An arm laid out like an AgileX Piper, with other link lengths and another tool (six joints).
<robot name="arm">
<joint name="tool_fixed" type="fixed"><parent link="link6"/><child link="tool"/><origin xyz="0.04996 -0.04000 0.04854" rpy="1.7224 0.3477 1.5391"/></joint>
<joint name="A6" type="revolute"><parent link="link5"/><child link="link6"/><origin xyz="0.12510 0.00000 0.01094"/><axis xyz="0.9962 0 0.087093"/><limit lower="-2.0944" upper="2.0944"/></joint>
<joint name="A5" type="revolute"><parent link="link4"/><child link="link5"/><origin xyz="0.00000 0.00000 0.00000"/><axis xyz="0 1 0"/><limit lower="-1.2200" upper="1.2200"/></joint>
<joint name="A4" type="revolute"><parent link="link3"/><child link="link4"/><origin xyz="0.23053 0.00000 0.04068"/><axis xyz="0.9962 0 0.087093"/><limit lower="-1.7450" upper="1.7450"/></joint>
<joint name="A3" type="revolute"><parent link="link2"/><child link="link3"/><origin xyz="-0.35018 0.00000 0.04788"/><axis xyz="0 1 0"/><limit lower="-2.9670" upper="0.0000"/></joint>
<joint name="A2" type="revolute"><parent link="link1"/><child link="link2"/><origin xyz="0.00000 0.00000 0.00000"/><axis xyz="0 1 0"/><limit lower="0.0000" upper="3.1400"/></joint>
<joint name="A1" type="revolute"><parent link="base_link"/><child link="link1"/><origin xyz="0.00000 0.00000 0.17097"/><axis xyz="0 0 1"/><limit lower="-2.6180" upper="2.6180"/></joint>
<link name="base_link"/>
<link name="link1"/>
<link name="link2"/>
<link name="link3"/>
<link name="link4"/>
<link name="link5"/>
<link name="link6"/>
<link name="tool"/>
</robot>
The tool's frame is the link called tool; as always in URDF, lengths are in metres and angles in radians.
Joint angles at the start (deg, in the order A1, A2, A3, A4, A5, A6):
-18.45 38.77 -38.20 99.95 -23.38 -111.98
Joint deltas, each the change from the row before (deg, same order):
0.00 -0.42 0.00 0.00 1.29 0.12
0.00 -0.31 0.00 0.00 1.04 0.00
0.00 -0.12 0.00 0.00 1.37 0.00
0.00 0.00 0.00 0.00 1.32 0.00
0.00 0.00 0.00 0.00 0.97 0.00
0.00 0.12 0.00 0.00 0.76 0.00
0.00 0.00 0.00 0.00 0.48 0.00
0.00 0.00 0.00 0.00 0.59 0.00
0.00 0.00 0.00 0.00 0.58 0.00
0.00 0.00 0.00 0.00 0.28 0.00
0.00 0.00 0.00 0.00 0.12 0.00
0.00 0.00 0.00 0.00 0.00 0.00
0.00 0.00 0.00 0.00 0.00 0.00
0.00 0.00 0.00 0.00 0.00 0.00
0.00 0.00 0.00 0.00 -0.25 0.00
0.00 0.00 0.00 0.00 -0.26 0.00
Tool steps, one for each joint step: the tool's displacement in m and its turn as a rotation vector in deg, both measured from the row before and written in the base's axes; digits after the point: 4 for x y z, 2 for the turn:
0.0005 0.0034 0.0017 -0.21 -0.66 1.27
0.0005 0.0028 0.0014 -0.24 -0.44 1.02
0.0023 0.0032 0.0011 -0.23 -0.30 1.34
0.0028 0.0030 0.0008 -0.19 -0.18 1.29
0.0020 0.0022 0.0006 -0.14 -0.13 0.95
0.0023 0.0015 0.0002 -0.07 0.01 0.75
0.0010 0.0011 0.0003 -0.07 -0.07 0.47
0.0012 0.0014 0.0004 -0.08 -0.08 0.58
0.0011 0.0014 0.0004 -0.08 -0.08 0.57
0.0005 0.0007 0.0002 -0.04 -0.04 0.27
0.0002 0.0003 0.0001 -0.02 -0.02 0.12
0.0000 0.0000 0.0000 0.00 0.00 0.00
0.0000 0.0000 0.0000 0.00 0.00 0.00
0.0000 0.0000 0.0000 0.00 0.00 0.00
-0.0005 -0.0006 -0.0002 0.03 0.03 -0.25
-0.0005 -0.0006 -0.0002 0.04 0.04 -0.26

